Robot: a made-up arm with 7 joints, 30 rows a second.
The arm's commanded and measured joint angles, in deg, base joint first. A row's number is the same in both.
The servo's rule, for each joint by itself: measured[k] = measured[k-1] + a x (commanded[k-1-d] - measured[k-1]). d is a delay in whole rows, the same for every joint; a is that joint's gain. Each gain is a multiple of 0.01, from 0.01 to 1. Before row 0 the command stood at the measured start. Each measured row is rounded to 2 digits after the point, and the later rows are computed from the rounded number. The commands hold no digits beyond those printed.
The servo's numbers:
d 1
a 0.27 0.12 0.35 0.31 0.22 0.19 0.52
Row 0, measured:
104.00 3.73 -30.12 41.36 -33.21 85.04 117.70
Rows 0 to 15, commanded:
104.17 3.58 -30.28 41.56 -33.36 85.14 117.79
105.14 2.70 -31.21 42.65 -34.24 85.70 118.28
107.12 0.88 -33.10 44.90 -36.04 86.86 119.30
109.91 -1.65 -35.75 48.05 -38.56 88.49 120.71
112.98 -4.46 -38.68 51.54 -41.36 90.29 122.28
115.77 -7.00 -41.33 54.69 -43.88 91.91 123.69
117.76 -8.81 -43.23 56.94 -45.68 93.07 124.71
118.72 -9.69 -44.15 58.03 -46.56 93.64 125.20
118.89 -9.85 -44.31 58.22 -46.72 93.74 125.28
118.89 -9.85 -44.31 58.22 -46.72 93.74 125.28
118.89 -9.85 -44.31 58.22 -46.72 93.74 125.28
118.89 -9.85 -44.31 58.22 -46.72 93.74 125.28
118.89 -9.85 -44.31 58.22 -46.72 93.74 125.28
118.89 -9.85 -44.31 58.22 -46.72 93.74 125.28
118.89 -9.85 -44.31 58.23 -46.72 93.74 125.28
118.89 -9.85 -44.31 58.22 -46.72 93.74 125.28
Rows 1 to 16, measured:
104.00 3.73 -30.12 41.36 -33.21 85.04 117.70
104.05 3.71 -30.18 41.42 -33.24 85.06 117.75
104.34 3.59 -30.54 41.80 -33.46 85.18 118.03
105.09 3.26 -31.44 42.76 -34.03 85.50 118.69
106.39 2.67 -32.95 44.40 -35.03 86.07 119.74
108.17 1.81 -34.96 46.61 -36.42 86.87 121.06
110.22 0.75 -37.19 49.11 -38.06 87.83 122.43
112.26 -0.40 -39.30 51.54 -39.74 88.83 123.62
114.00 -1.51 -41.00 53.55 -41.24 89.74 124.44
115.32 -2.51 -42.16 55.00 -42.45 90.50 124.88
116.28 -3.39 -42.91 56.00 -43.39 91.12 125.09
116.98 -4.17 -43.40 56.69 -44.12 91.62 125.19
117.50 -4.85 -43.72 57.16 -44.69 92.02 125.24
117.88 -5.45 -43.93 57.49 -45.14 92.35 125.26
118.15 -5.98 -44.06 57.72 -45.49 92.61 125.27
118.35 -6.44 -44.15 57.88 -45.76 92.82 125.28

